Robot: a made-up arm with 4 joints.
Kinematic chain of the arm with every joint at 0, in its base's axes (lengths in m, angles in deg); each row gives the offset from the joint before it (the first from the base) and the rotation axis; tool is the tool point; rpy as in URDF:
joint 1: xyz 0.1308 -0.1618 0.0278 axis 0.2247 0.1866 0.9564
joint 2: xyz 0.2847 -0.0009 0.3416 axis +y
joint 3: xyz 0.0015 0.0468 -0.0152 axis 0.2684 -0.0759 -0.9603
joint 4: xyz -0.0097 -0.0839 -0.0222 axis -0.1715 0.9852 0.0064
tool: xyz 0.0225 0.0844 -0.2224 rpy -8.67 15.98 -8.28
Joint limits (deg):
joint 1: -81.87..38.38
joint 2: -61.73..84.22
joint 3: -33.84..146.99
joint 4: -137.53..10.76
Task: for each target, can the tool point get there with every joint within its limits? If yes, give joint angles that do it. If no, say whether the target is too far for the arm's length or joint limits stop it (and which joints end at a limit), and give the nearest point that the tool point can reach.
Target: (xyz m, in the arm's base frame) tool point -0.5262 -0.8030 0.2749
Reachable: no: too far | nearest point 0.0706 -0.4268 0.3910 | short by 0.715 m
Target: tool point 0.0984 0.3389 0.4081
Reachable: no: joint limits stop it (at a limit: joint 1, joint 2, joint 3) | nearest point 0.2859 0.1336 0.2279 | short by 0.331 m
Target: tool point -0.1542 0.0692 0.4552
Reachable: no: joint limits stop it (at a limit: joint 1, joint 2, joint 3) | nearest point 0.0707 -0.1261 0.4291 | short by 0.299 m
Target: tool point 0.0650 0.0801 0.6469
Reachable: no: joint limits stop it (at a limit: joint 1, joint 3, joint 4) | nearest point 0.1403 -0.1431 0.5281 | short by 0.264 m
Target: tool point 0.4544 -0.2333 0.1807
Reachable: yes | joints 2.72 24.23 79.01 -50.87
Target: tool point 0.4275 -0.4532 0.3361
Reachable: yes | joints -49.18 -13.61 41.75 -42.67
